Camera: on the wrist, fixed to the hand. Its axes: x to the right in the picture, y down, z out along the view.
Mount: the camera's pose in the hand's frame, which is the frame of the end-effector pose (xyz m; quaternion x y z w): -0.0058 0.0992 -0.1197 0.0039 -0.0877 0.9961 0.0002
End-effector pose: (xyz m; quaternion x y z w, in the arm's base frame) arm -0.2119 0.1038 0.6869 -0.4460 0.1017 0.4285 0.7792
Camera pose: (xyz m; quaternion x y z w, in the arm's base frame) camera -0.2639 0.0301 0.5601 -0.1418 -0.3776 -0.8150 0.4160
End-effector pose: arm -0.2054 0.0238 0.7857 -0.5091 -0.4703 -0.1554 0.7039
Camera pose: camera -0.0788 -0.0380 0.7196 -0.4795 0.4447 0.7476 0.1157
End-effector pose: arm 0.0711 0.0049 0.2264 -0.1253 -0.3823 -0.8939 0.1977
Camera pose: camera 0.1121 -0.1438 0.2062 -0.4585 0.1039 0.2092 0.8574
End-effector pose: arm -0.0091 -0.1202 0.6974 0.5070 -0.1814 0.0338 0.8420
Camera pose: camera -0.0059 0.0322 0.7286 0.1743 0.5788 -0.7950 0.0514
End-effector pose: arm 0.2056 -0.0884 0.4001 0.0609 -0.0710 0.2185 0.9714
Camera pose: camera 0.1708 0.0161 0.2902 0.0478 0.1450 -0.9626 0.2239
